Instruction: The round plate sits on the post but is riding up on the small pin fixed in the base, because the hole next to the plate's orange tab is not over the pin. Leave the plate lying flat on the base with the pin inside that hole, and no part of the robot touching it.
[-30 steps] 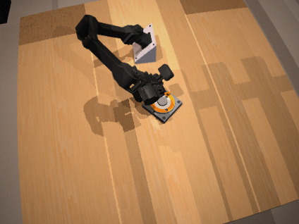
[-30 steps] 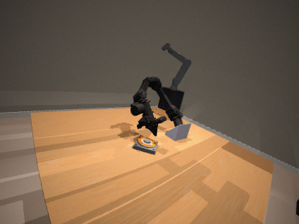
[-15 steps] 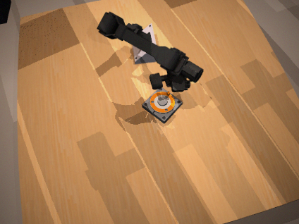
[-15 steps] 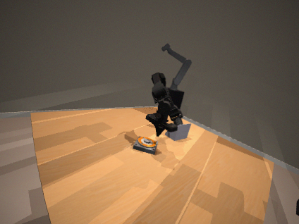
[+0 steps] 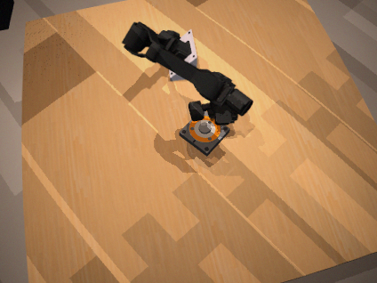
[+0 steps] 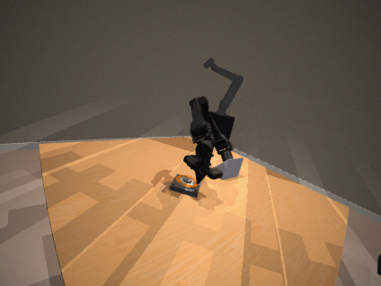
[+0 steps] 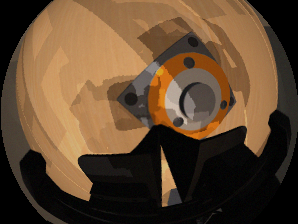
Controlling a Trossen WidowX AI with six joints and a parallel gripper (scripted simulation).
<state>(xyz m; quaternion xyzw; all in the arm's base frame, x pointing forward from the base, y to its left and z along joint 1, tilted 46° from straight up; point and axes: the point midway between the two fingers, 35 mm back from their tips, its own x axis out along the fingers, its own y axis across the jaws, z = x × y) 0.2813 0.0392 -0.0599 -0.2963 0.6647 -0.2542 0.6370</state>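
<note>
Now: gripper tip 50 mm to the left of the square base, 20 mm short of it and 20 mm above it.
</note>
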